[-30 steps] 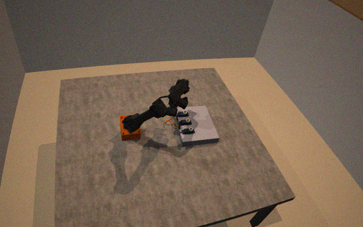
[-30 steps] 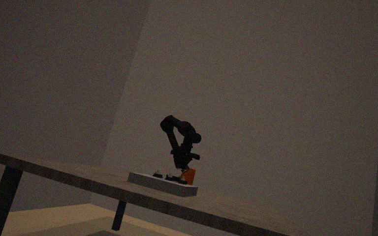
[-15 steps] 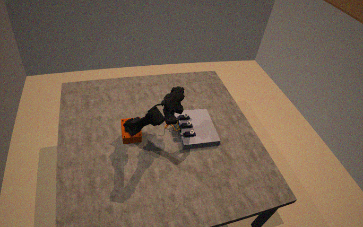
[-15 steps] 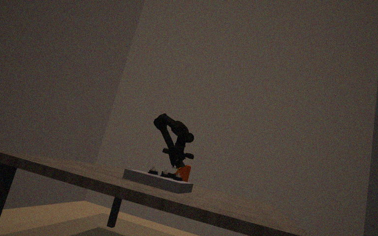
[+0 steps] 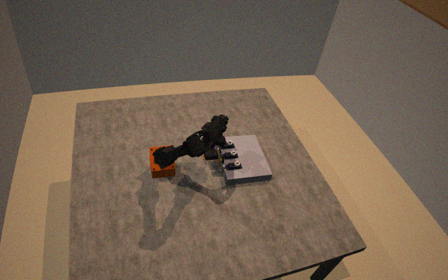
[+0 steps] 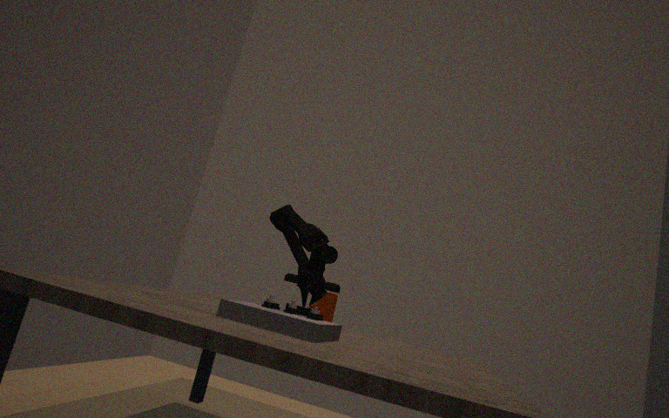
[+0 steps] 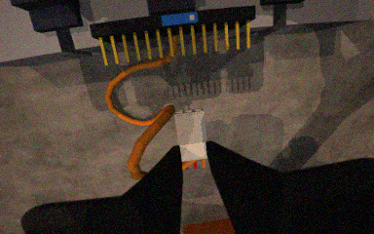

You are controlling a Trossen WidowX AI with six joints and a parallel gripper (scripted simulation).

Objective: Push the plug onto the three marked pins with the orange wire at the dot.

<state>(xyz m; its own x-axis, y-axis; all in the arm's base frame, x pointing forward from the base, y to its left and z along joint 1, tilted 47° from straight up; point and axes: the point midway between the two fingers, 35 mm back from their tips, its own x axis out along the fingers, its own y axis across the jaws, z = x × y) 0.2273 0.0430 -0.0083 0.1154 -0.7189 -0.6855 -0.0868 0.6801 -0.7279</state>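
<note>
Now: the blue band 80 mm ahead of my gripper tip and 10 mm to the left of it. From my gripper tip the other things lie so: grey printed holder 240 mm ahead, 50 mm below, 20 mm to the left.
</note>
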